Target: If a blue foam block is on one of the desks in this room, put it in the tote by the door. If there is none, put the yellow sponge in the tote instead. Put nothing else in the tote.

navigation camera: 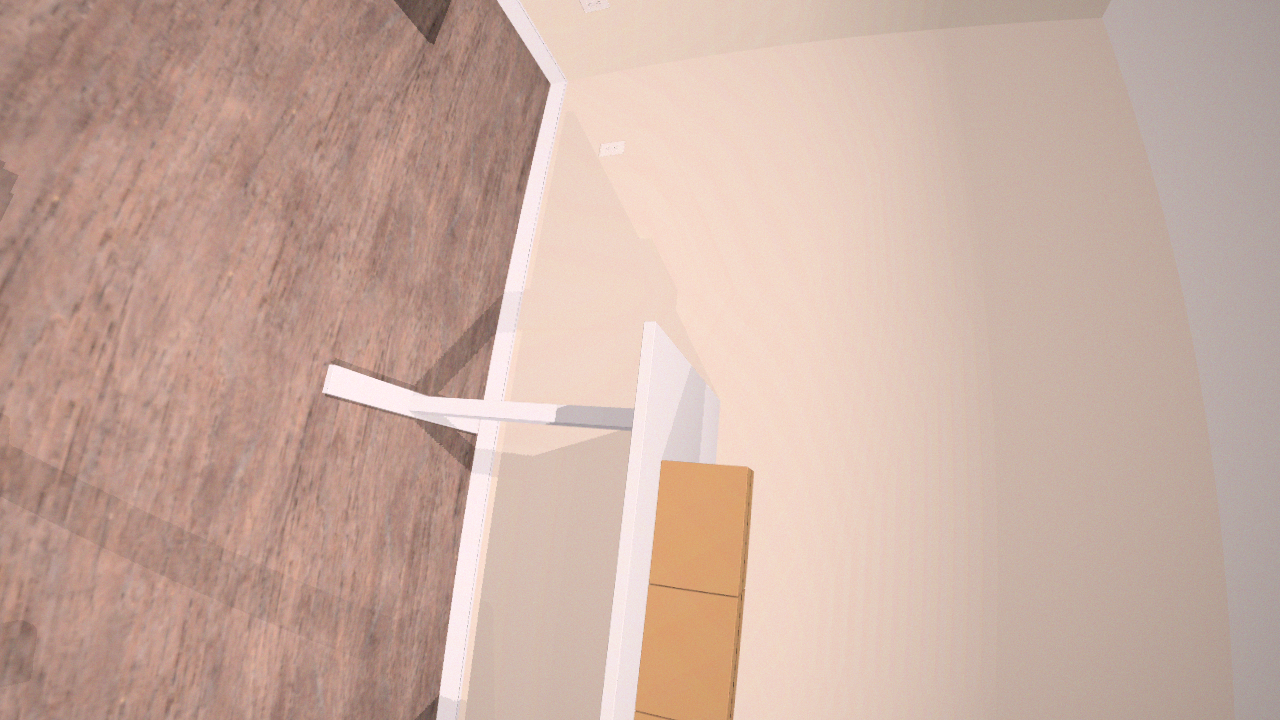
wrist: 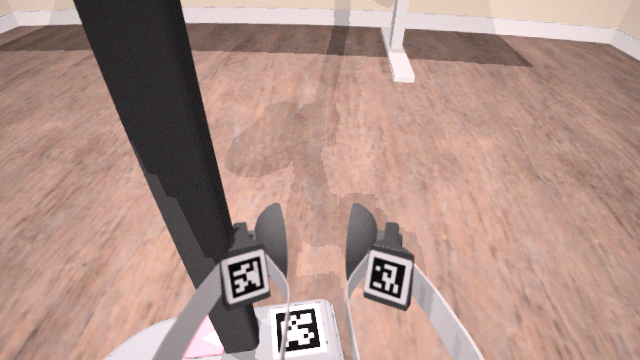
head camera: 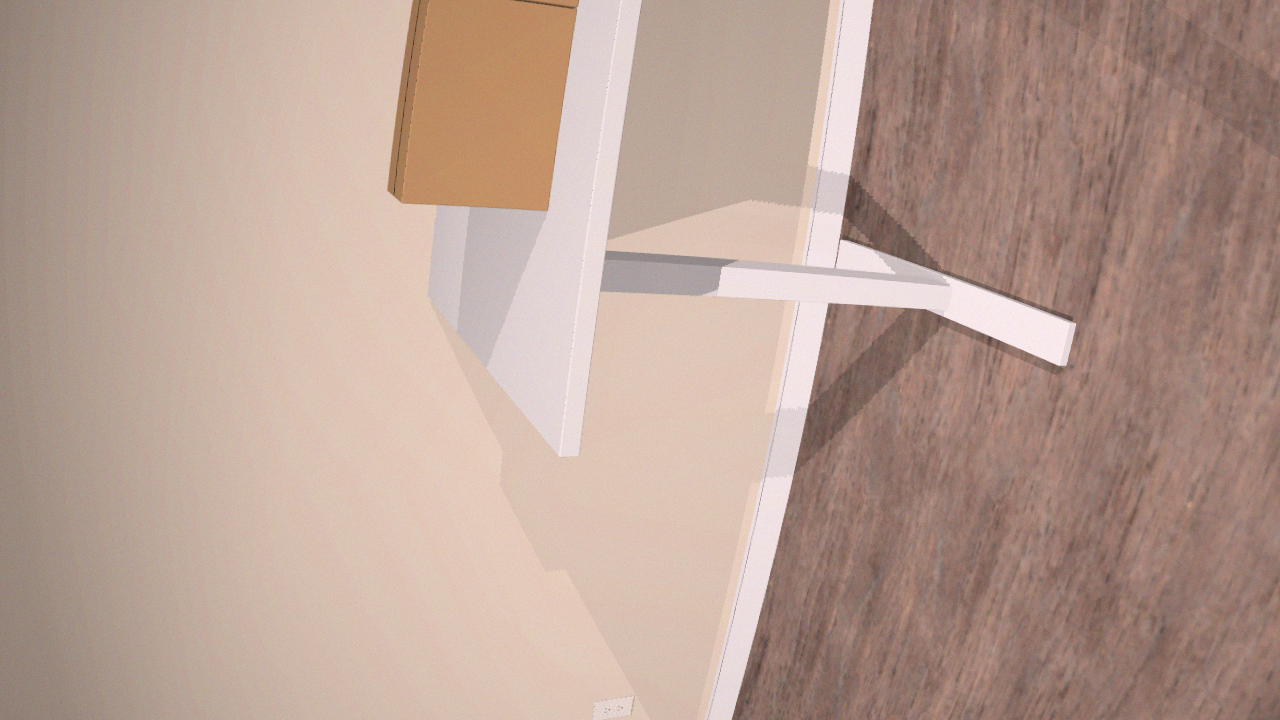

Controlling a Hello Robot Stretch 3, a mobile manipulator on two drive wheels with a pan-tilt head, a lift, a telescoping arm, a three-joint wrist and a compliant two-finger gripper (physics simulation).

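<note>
The views from the head and navigation cameras are turned on their side. A white desk [head camera: 541, 367] [navigation camera: 664, 385] stands against the beige wall. A long orange-brown box [head camera: 487, 107] [navigation camera: 698, 537] with seams stands on it and hides part of its top. No blue foam block or yellow sponge shows on the visible part of the top. The tote and the door do not show in these views. My gripper [wrist: 315, 228] is open, with floor visible between its fingertips, away from the desk and above the robot's base.
A white desk leg [head camera: 832, 284] [navigation camera: 501, 410] ends in a foot on the wooden floor. A white foot [wrist: 401, 67] also shows at the top of the wrist view. The black mast [wrist: 155, 110] rises left of the gripper. Wall outlets [head camera: 614, 708] [navigation camera: 612, 147] show beyond the desk's end.
</note>
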